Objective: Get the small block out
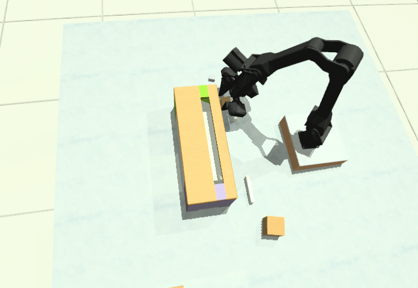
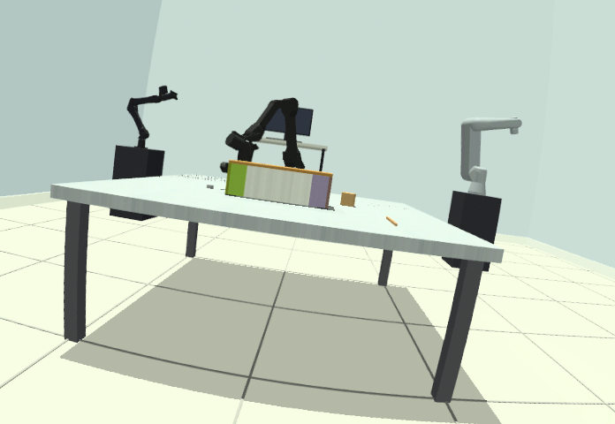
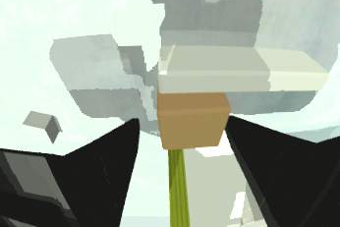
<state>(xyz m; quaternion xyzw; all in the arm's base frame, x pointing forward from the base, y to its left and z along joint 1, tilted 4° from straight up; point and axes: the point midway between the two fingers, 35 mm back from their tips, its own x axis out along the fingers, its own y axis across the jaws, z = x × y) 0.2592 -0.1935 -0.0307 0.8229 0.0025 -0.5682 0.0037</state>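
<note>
The tiny grey piece lies 12 cm to the right of my gripper tip, 2 cm ahead of it and 1 cm below it. Also, from my gripper tip: larger tan cube 46 cm to the left, 10 cm behind, 1 cm above; small tan block 2 cm behind; long tan box 18 cm to the left, 6 cm ahead, 5 cm above.
</note>
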